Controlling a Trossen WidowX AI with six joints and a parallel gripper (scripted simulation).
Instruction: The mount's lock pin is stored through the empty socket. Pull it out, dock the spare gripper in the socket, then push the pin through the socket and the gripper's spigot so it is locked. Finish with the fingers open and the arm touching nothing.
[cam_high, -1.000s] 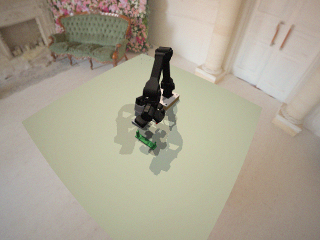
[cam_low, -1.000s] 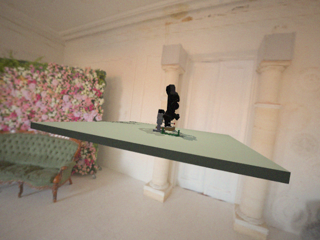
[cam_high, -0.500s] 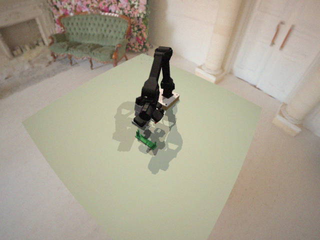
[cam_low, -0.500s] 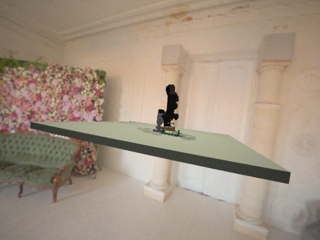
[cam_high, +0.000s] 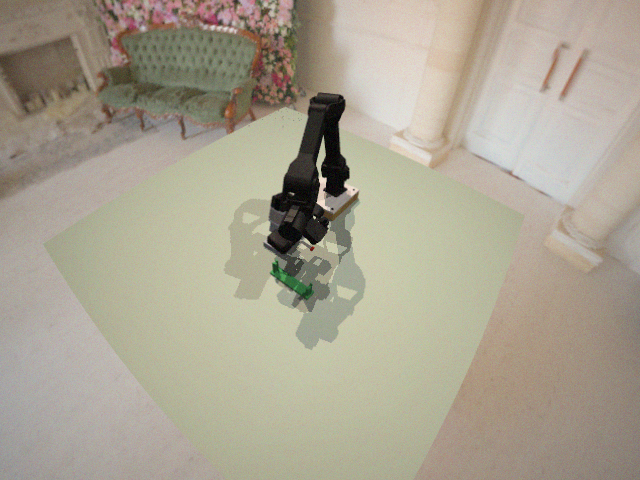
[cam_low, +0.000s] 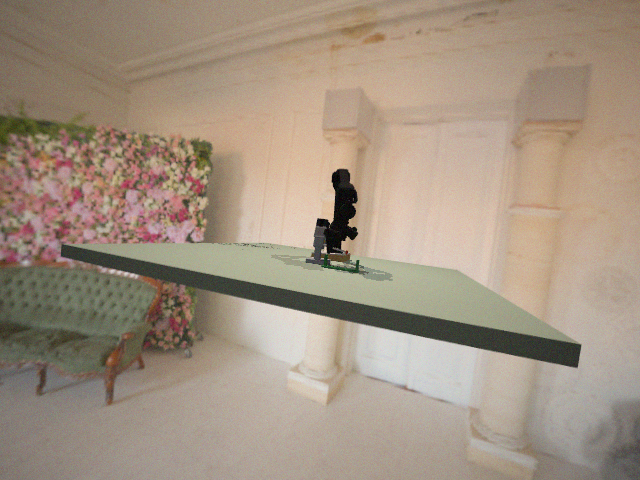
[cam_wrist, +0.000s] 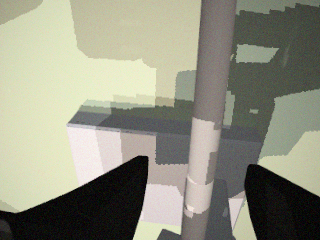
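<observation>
The grey mount lies 5 cm to the right of my gripper tip. The rest, counted from my gripper tip: spare gripper 8 cm above, 5 cm to the right, 1 cm behind; green rack 8 cm to the left, 8 cm ahead, 2 cm below.
</observation>
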